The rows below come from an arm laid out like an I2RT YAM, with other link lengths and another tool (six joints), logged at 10 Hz.
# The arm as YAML. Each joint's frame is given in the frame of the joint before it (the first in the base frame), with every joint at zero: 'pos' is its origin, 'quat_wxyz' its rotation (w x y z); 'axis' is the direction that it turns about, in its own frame. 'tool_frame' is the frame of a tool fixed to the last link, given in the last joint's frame.
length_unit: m
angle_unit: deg
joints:
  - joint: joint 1
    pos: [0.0, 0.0, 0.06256]
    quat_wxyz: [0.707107, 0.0, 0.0, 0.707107]
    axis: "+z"
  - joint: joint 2
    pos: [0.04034, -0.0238, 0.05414]
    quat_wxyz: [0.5, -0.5, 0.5, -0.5]
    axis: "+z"
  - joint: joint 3
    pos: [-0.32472, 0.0, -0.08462]
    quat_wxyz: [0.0, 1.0, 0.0, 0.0]
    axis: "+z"
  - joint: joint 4
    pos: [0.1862, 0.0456, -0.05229]
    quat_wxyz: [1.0, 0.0, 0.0, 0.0]
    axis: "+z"
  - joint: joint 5
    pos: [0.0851, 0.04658, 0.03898]
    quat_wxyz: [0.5, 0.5, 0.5, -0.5]
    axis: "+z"
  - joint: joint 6
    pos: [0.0, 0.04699, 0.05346]
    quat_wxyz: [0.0, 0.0, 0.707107, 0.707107]
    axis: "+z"
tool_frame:
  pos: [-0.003, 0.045, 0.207]
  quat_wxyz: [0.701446, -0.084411, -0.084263, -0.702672]
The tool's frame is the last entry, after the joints.
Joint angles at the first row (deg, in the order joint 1, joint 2, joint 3, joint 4, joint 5, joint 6):
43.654, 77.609, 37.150, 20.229, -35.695, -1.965
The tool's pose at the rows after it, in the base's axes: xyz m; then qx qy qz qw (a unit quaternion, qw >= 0):
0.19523, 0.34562, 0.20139, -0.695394, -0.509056, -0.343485, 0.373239
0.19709, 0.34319, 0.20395, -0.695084, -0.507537, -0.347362, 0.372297
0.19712, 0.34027, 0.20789, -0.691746, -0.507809, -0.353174, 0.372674
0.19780, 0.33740, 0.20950, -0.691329, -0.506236, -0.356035, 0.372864
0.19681, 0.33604, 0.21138, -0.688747, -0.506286, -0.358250, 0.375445
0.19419, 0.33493, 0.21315, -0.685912, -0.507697, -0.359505, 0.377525
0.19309, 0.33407, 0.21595, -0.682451, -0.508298, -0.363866, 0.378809
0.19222, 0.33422, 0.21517, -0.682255, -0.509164, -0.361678, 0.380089
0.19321, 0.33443, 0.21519, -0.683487, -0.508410, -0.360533, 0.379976
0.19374, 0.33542, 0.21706, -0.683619, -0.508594, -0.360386, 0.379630
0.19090, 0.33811, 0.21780, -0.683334, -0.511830, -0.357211, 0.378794
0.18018, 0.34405, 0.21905, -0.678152, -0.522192, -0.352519, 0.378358
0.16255, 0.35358, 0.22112, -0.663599, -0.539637, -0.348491, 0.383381
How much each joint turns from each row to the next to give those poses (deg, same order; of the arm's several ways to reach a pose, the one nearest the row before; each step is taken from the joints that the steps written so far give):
-0.931, -0.264, -0.522, 0.979, -0.801, 0.293
-0.577, -0.457, 0.111, -0.285, -0.241, -0.164
-0.609, -0.791, -0.182, 0.002, -0.554, -0.262
-0.617, -0.493, -0.236, 0.008, -0.410, -0.055
-0.397, -0.344, -0.377, 0.469, -0.610, 0.077
-0.093, -0.537, -0.267, 0.044, -0.421, 0.000
-0.131, -0.499, -0.345, 0.494, -0.257, 0.008
-0.051, 0.132, 0.000, -0.055, -0.292, 0.002
-0.084, 0.164, 0.324, -0.325, -0.008, 0.042
0.149, 0.010, 0.695, -0.706, 0.157, 0.002
0.960, -0.084, 0.855, -1.268, 0.634, -0.080
2.609, -0.600, 0.843, -1.678, 1.426, -0.207
3.616, -0.457, 0.071, -0.068, 1.106, -0.176

